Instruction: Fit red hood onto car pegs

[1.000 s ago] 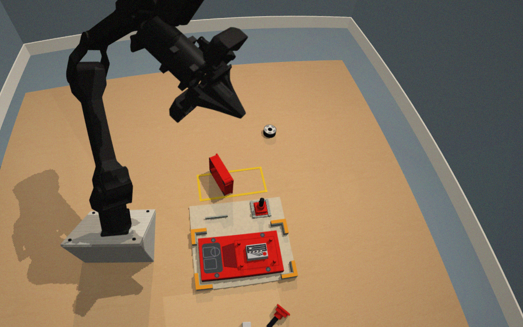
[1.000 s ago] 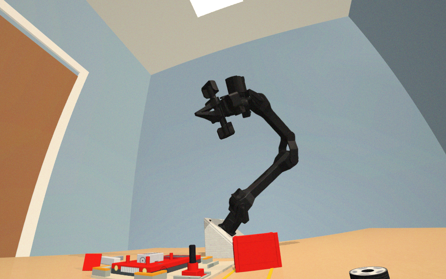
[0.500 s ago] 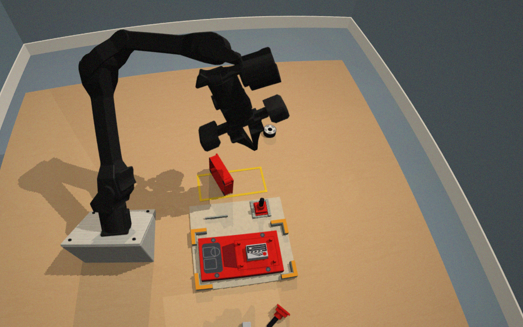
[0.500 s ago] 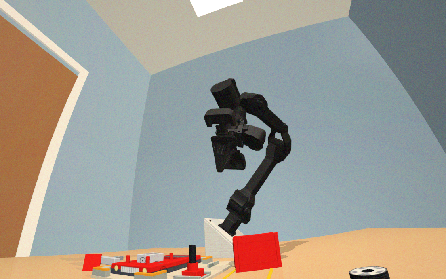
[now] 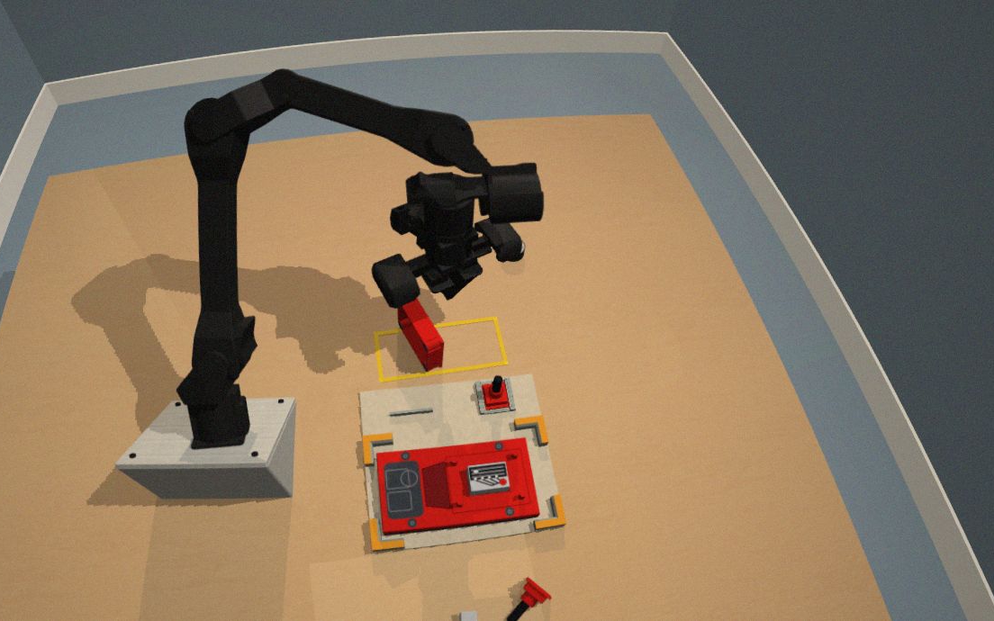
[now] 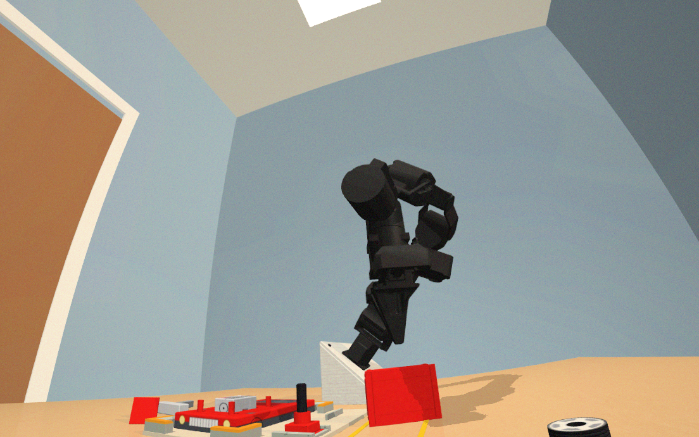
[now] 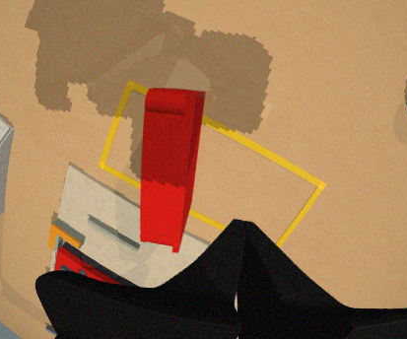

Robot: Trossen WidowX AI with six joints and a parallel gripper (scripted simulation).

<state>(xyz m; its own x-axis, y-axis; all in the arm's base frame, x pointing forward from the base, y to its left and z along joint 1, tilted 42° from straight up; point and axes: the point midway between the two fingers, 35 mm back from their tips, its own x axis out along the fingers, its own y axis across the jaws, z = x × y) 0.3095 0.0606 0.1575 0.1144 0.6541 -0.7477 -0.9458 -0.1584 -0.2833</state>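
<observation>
Right now the red hood is 6 cm below my gripper tip, 4 cm behind it and 1 cm to the right of it. The rest, counted from my gripper tip: grey holder (12 cm to the right, 7 cm below, 4 cm ahead); black wheel (14 cm to the left, 14 cm ahead, 9 cm below); grey engine block (23 cm to the right, 8 cm below, 1 cm ahead).
</observation>
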